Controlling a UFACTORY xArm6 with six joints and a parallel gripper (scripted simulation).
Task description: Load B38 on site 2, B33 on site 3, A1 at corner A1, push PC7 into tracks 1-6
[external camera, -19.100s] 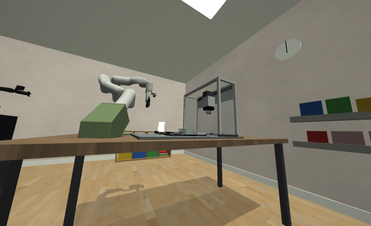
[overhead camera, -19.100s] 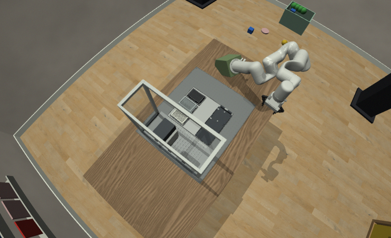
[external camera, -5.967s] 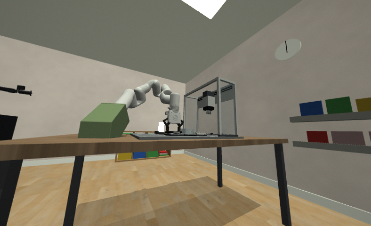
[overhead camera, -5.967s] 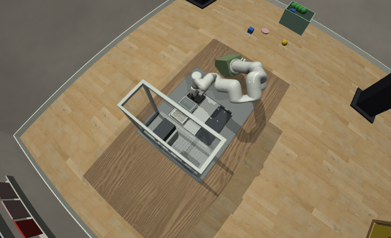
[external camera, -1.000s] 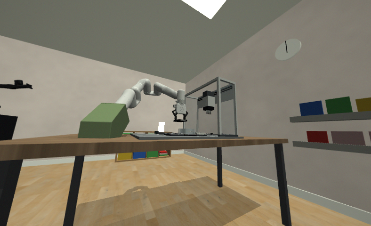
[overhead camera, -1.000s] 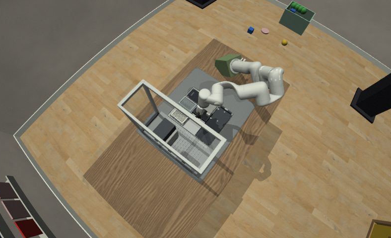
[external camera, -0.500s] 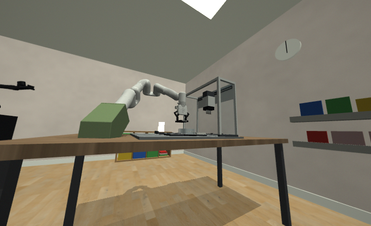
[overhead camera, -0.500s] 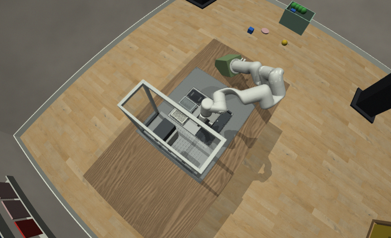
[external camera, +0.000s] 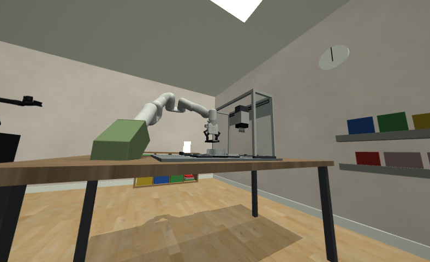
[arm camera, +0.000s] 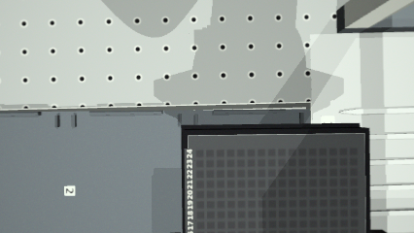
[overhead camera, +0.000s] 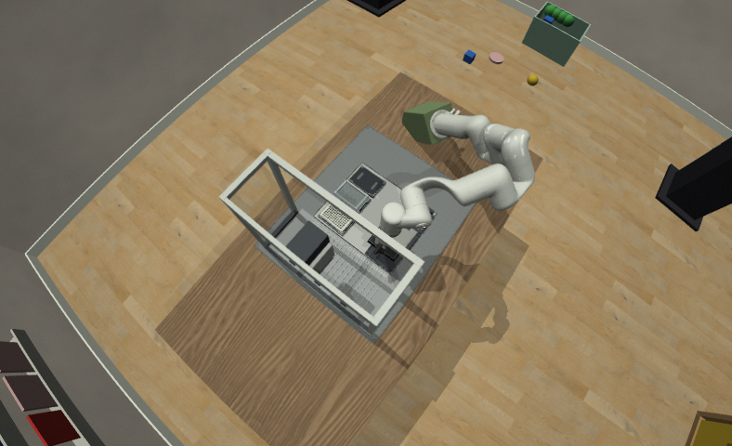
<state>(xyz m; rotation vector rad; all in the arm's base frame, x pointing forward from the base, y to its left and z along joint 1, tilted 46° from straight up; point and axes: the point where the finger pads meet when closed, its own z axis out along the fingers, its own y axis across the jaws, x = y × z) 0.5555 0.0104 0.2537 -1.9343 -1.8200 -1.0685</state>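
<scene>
Right now the dark plate carrier is 120 mm below my hand and 100 mm behind it. The rest, counted from my hand: white 96-well plate 250 mm to the right, 120 mm below, 20 mm ahead; then deep-well block 270 mm to the right, 110 mm below, 80 mm behind; then dark 384-well plate 10 mm below.
</scene>
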